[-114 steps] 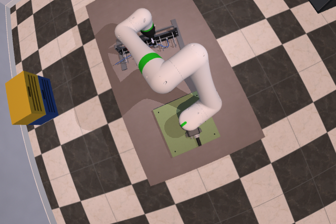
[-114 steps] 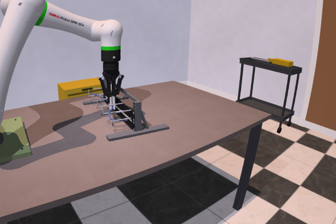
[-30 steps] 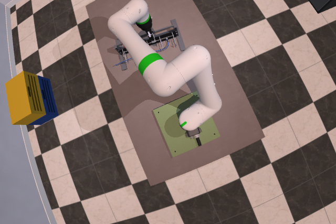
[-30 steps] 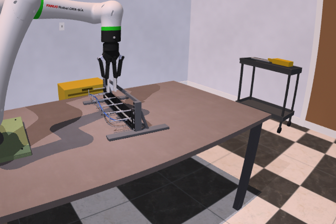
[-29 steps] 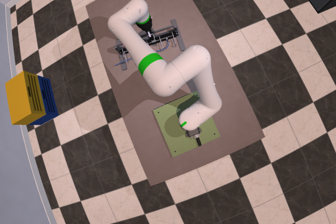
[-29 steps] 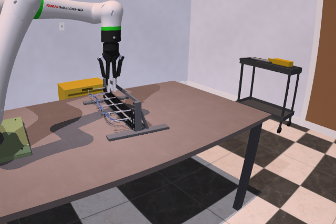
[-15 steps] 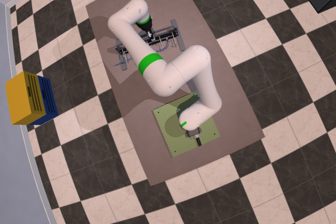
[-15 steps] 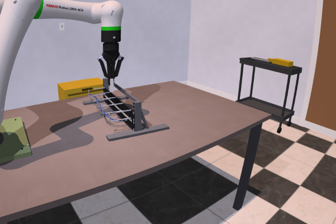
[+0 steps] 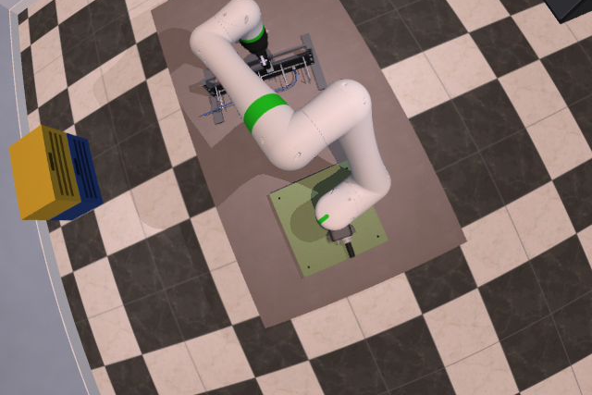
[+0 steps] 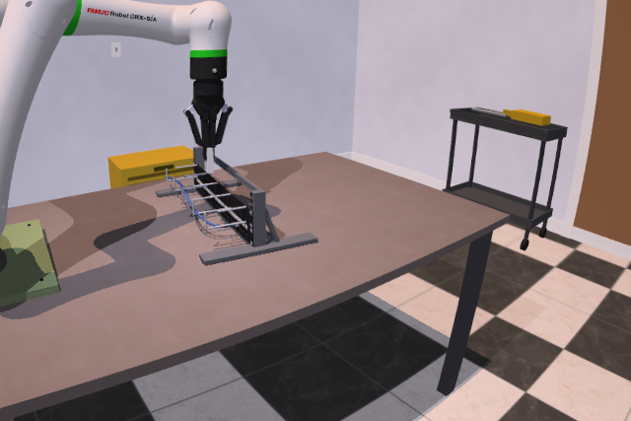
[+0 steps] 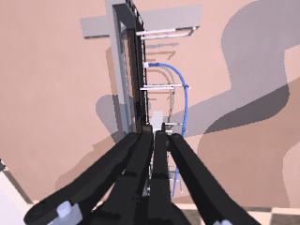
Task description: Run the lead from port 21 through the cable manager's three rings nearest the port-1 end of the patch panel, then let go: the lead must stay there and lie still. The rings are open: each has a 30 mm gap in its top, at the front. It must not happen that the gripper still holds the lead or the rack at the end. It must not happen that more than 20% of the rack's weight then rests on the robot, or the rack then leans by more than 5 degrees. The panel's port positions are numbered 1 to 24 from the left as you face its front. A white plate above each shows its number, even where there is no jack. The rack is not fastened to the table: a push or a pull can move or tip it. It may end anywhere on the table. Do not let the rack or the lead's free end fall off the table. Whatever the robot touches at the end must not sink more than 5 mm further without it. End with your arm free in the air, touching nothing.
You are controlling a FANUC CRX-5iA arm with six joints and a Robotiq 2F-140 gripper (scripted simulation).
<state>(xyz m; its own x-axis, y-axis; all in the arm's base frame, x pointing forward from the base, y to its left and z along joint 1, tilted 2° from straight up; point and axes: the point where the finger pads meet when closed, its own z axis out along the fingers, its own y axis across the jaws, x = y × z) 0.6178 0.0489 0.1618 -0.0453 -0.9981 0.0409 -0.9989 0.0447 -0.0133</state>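
The black patch-panel rack is 60 mm ahead of my hand, 50 mm to the left of it and 110 mm below it.
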